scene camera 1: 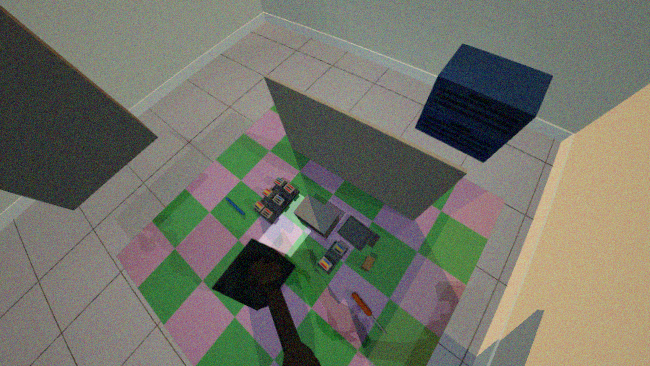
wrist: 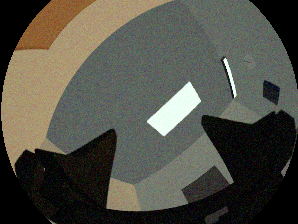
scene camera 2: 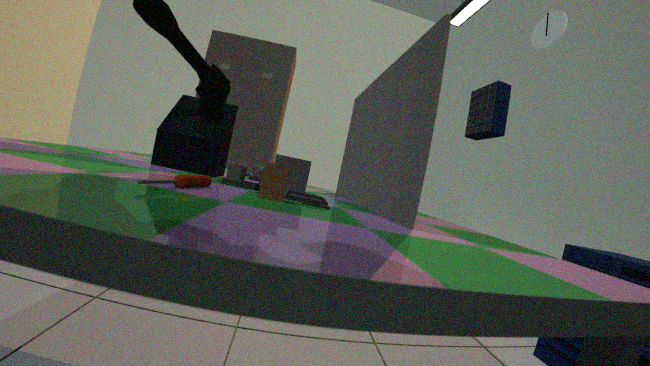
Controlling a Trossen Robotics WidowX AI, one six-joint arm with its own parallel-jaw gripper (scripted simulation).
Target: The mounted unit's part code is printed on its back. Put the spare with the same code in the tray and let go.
Scene:
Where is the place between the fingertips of my gripper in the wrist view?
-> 160, 127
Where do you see a mounted unit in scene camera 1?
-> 316, 215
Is my gripper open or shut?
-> Open.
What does my gripper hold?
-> Nothing.

